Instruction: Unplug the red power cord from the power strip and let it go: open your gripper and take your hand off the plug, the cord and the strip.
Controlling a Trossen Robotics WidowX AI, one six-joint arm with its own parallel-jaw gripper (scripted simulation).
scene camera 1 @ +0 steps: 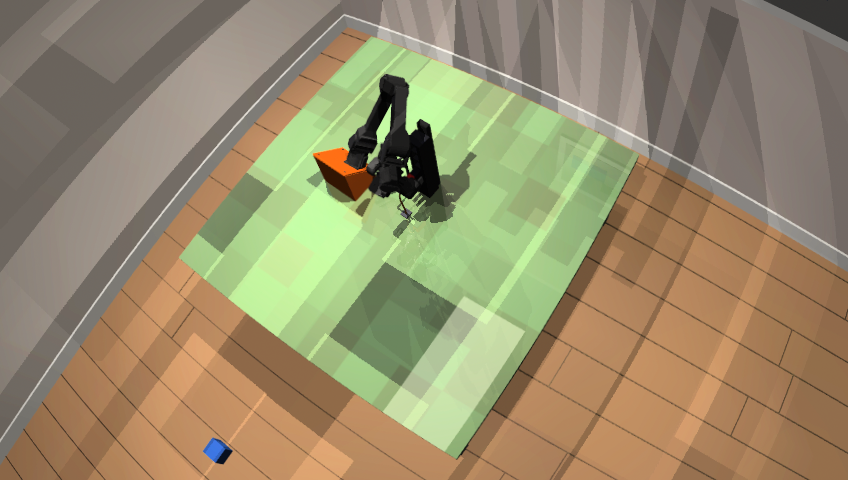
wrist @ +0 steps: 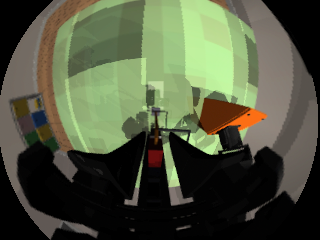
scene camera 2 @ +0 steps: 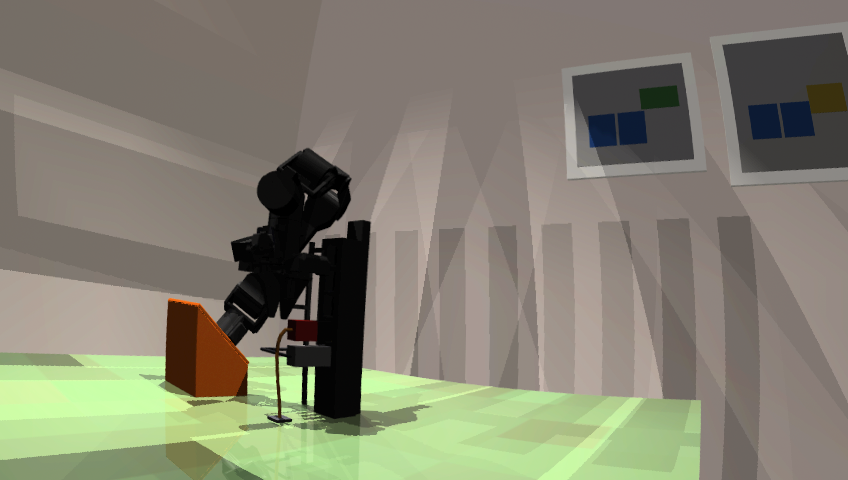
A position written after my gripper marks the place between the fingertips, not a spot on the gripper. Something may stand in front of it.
Observation:
In view: my gripper [scene camera 2: 277,318].
My gripper also shows in scene camera 1 [scene camera 1: 397,190] and in the wrist view [wrist: 157,134].

